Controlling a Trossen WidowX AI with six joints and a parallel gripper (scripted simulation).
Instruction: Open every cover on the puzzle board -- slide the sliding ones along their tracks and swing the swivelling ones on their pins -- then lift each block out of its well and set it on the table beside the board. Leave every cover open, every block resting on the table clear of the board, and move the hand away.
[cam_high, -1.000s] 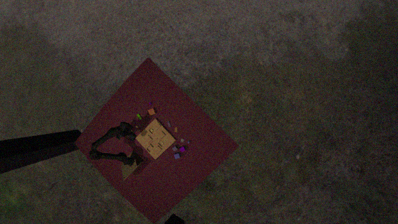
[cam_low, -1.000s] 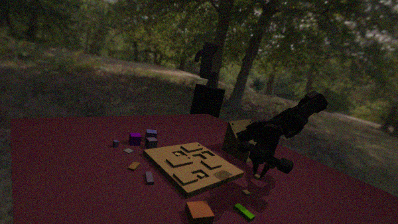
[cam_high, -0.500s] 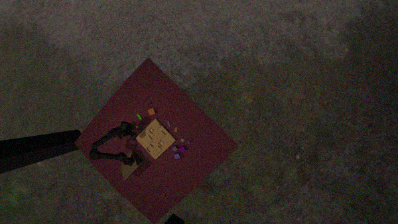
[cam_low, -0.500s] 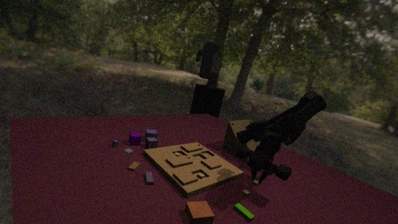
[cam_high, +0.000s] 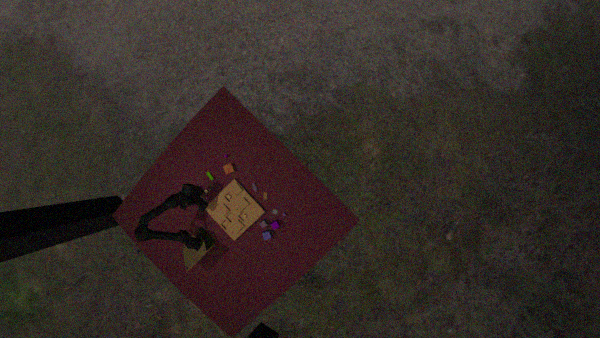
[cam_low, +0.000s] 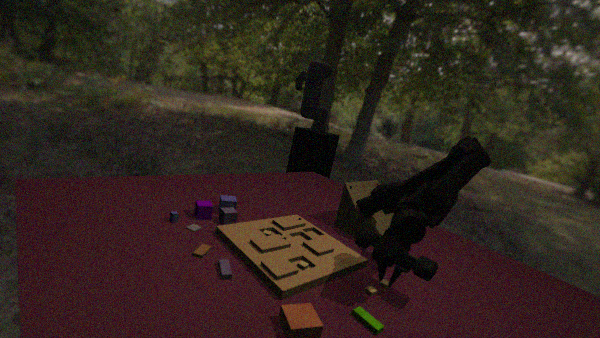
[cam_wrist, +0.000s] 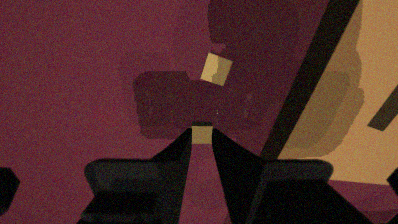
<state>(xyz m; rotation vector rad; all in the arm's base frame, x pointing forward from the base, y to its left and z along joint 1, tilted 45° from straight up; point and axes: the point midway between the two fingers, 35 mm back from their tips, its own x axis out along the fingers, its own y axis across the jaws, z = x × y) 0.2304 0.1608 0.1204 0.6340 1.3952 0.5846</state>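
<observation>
Right now the green bar is 16 cm ahead of my gripper tip and 3 cm to the left of it. Also, from my gripper tip: orange block: 28 cm ahead, 4 cm to the right, 1 cm above; flat orange tile: 34 cm to the right, 29 cm ahead; grey bar: 29 cm ahead, 25 cm to the right.
</observation>
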